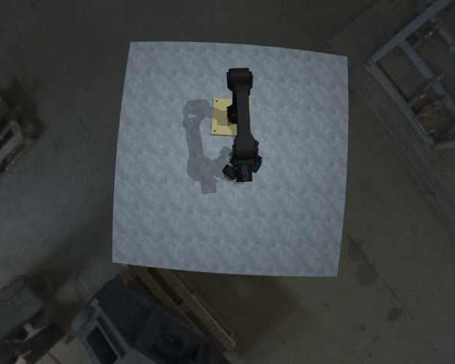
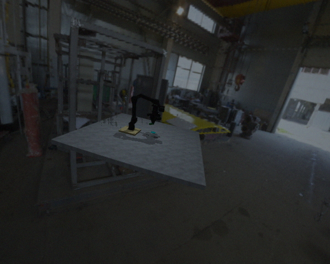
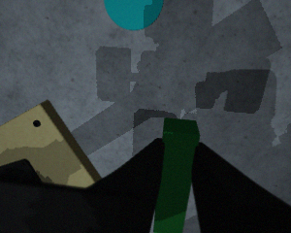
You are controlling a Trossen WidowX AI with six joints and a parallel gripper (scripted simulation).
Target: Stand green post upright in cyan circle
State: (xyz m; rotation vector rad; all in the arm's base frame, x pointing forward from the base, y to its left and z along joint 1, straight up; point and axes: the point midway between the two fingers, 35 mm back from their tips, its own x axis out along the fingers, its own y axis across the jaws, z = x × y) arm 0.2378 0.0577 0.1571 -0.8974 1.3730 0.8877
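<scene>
The cyan circle lies 10 mm behind my gripper tip, 100 mm to the left of it and 140 mm below it. Also, from my gripper tip: green post: 10 mm behind, 20 mm to the right.
</scene>
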